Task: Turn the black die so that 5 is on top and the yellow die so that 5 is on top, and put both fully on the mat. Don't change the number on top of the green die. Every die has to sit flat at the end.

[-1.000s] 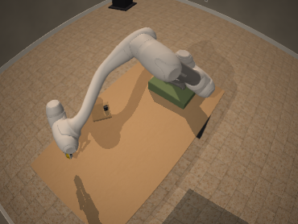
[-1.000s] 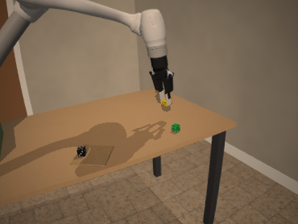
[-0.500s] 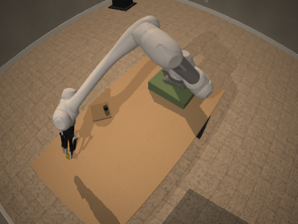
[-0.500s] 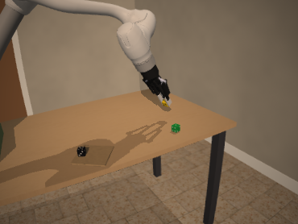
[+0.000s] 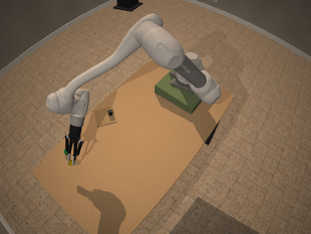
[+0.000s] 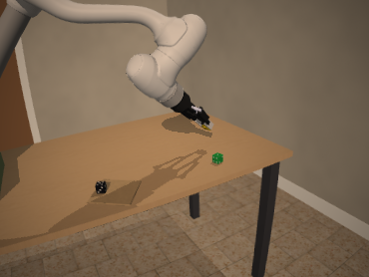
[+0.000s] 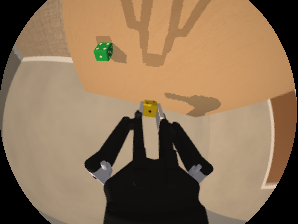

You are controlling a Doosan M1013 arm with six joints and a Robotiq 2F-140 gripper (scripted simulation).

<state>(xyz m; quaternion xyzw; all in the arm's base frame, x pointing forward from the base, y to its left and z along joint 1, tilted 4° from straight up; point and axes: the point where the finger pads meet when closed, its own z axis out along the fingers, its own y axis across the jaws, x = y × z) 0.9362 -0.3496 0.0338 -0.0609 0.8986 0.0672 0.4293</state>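
Now: the green die 50 mm behind my hand, 120 mm to the right of it and 100 mm below it. Also, from my hand: black die 460 mm behind, 10 mm to the right, 100 mm below; then mat 430 mm behind, 40 mm to the right, 110 mm below; then yellow die 20 mm ahead, 20 mm below.
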